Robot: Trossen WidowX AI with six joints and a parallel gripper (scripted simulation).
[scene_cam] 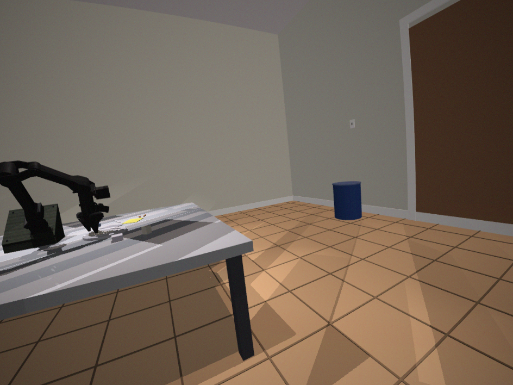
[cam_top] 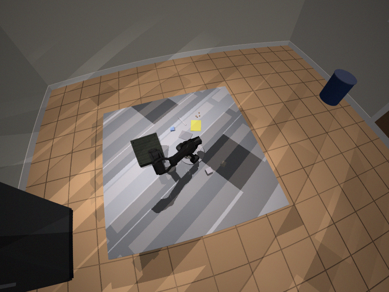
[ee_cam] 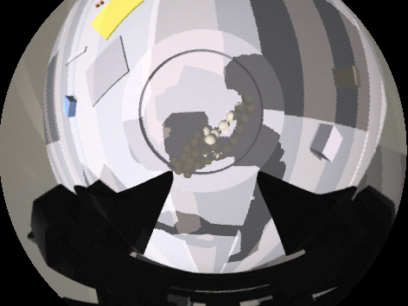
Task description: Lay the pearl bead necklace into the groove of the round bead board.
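Now: gripper tip 50 mm short of the round bead board, 40 mm to the right of it and 20 mm above it. From my gripper tip the other things lie so: grey card: 60 mm ahead, 220 mm to the left, 30 mm below; then beige cube: 240 mm ahead, 140 mm to the right, 10 mm below; then white block: 110 mm ahead, 150 mm to the right, 20 mm below.
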